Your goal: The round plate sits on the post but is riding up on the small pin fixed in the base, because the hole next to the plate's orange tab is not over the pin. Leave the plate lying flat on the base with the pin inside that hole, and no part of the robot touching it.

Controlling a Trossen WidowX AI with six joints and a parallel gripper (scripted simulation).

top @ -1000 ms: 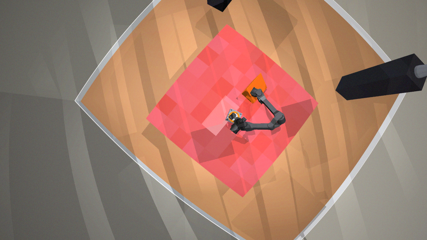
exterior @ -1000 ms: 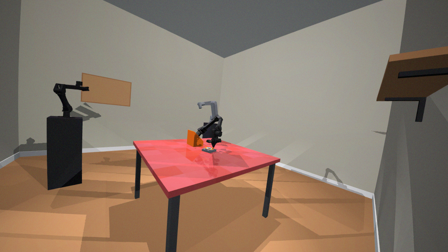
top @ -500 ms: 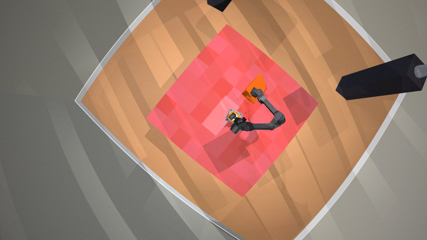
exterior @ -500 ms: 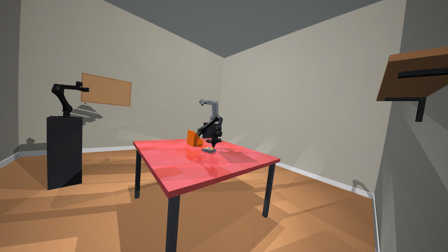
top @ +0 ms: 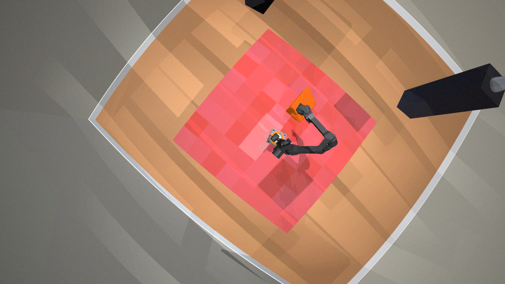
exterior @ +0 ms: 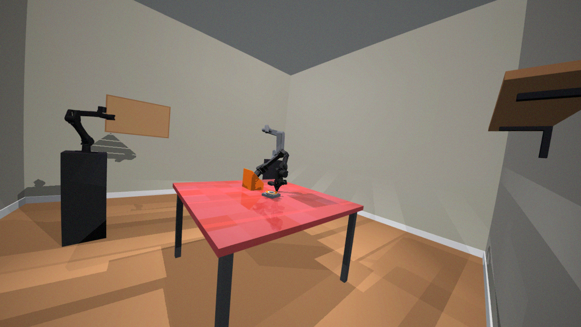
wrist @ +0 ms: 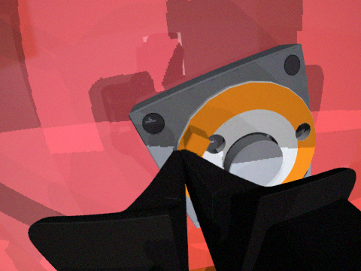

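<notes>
Now: the round plate 30 mm to the right of my gripper tip and 10 mm behind it. Also, from my gripper tip: grey square base (50 mm to the right, 20 mm behind, 10 mm below).
</notes>
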